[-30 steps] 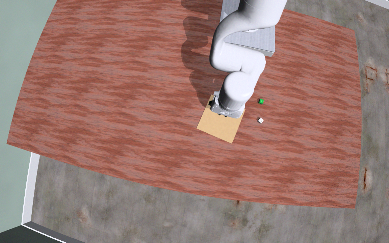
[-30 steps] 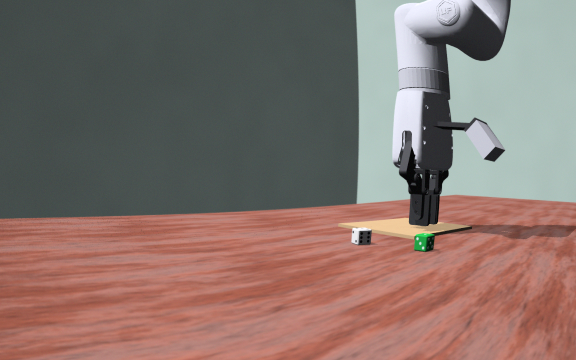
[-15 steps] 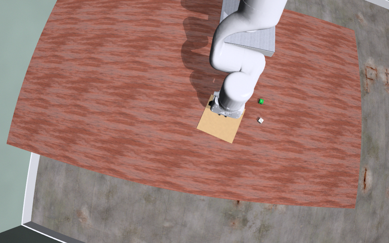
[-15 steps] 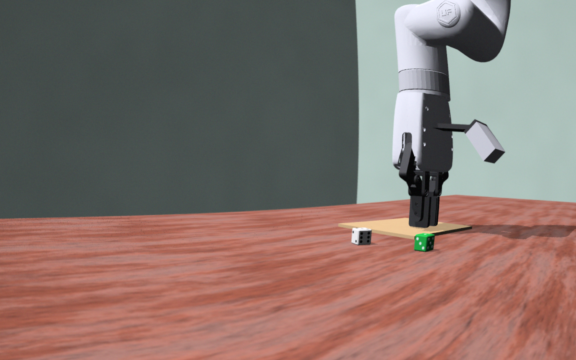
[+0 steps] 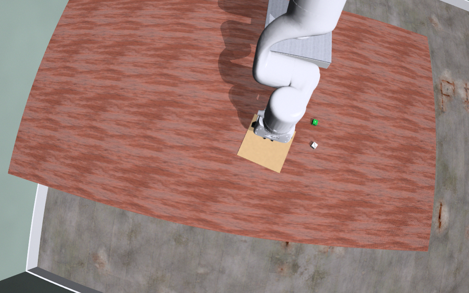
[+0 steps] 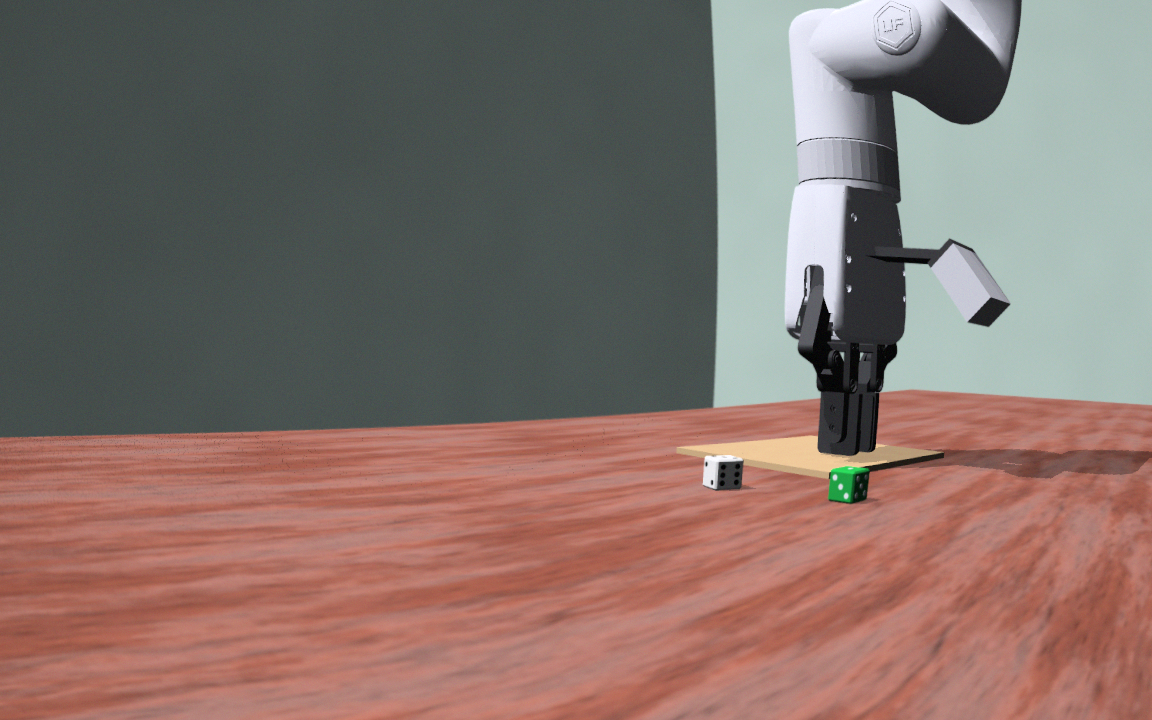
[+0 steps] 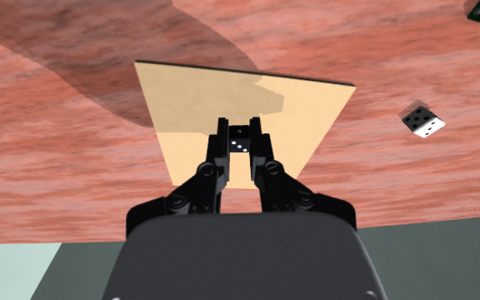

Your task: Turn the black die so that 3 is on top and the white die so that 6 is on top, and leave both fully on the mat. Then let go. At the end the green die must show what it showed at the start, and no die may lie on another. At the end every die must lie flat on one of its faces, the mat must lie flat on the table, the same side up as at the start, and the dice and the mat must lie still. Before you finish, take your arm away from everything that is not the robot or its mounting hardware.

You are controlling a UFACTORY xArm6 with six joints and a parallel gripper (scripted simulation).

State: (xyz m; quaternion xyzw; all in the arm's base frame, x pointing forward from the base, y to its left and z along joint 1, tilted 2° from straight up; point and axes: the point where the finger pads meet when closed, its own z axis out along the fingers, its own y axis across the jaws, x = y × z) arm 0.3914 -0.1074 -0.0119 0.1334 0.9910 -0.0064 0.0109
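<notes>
Right now the black die is 1 cm below my hand. Also, from my hand: green die 5 cm behind, 15 cm to the left, 2 cm below; white die 3 cm ahead, 14 cm to the left, 2 cm below; tan mat 2 cm ahead, 1 cm to the right, 2 cm below.
</notes>
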